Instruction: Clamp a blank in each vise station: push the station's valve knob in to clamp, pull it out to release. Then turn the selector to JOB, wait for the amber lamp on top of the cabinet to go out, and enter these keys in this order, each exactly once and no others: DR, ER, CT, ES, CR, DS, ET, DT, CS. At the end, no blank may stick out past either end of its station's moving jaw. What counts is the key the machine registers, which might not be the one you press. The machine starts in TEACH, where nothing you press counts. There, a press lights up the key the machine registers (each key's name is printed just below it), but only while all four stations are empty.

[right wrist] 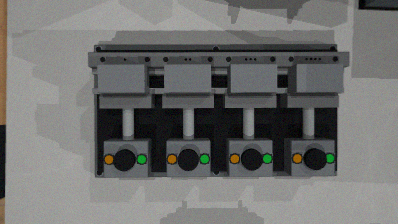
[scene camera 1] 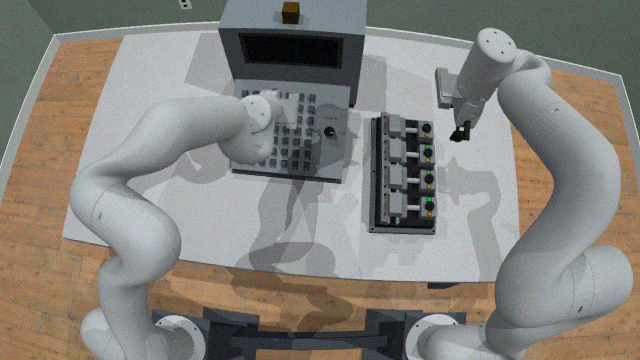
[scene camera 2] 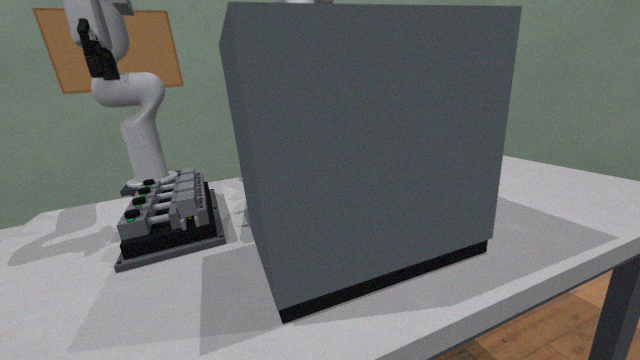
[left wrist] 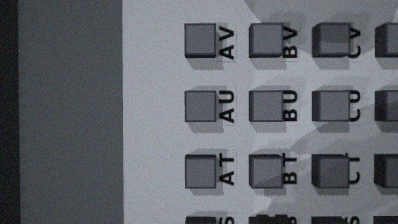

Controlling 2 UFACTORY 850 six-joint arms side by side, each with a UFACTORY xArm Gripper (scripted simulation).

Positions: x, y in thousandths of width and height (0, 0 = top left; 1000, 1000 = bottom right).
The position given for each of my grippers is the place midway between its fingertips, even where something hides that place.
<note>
In view: my right gripper (scene camera 2: 168, 218), a grey blank (right wrist: 280, 350) and a grey blank (right wrist: 448, 350).
My right gripper shows as well in scene camera 1 (scene camera 1: 709, 343).
</note>
